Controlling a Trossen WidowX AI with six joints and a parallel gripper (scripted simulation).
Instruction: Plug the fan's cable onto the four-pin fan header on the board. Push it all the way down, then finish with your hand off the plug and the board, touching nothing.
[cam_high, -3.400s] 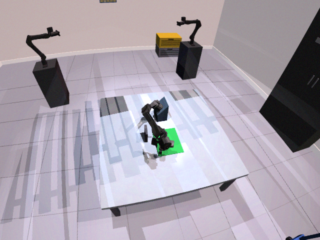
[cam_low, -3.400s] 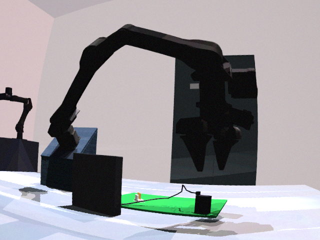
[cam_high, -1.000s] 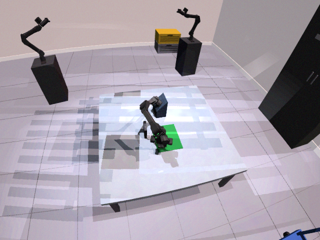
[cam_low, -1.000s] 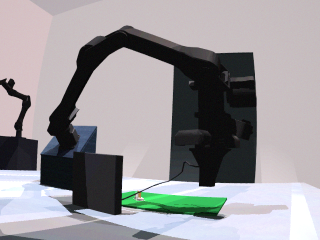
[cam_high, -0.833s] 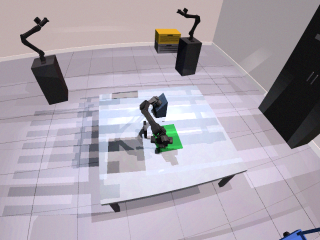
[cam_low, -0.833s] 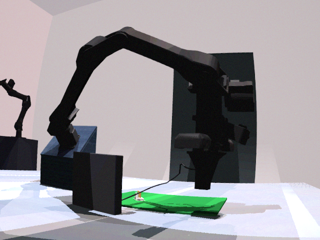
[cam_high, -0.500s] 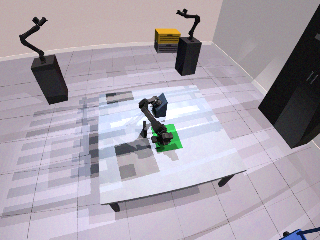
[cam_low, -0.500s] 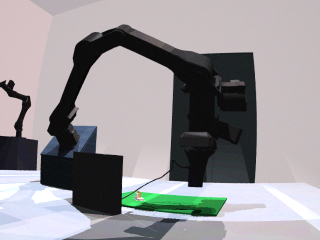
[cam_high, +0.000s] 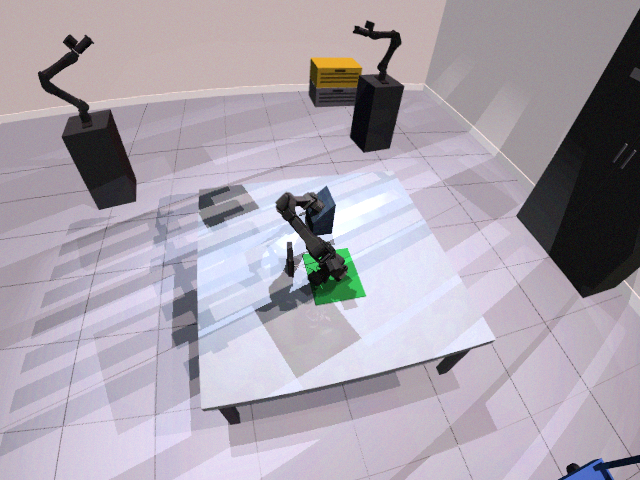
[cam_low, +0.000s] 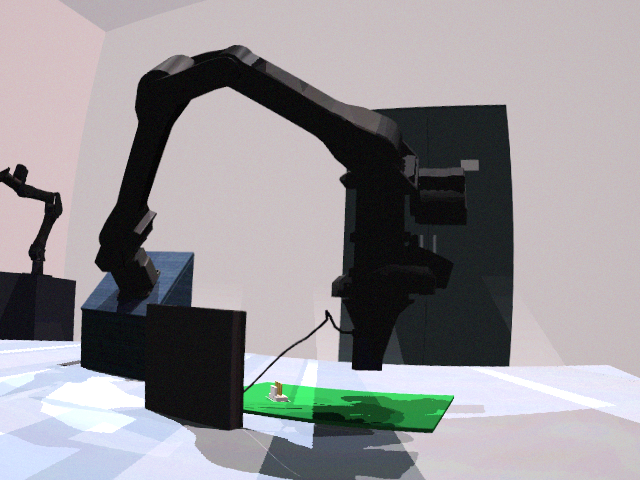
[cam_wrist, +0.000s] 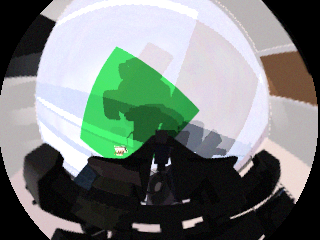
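My gripper tip is 6 cm past the green board, 7 cm to the right of it and 8 cm above it. The rest, counted from my gripper tip: black fan block (17 cm behind, 10 cm to the right, 1 cm below); black plug (1 cm behind, 1 cm above).
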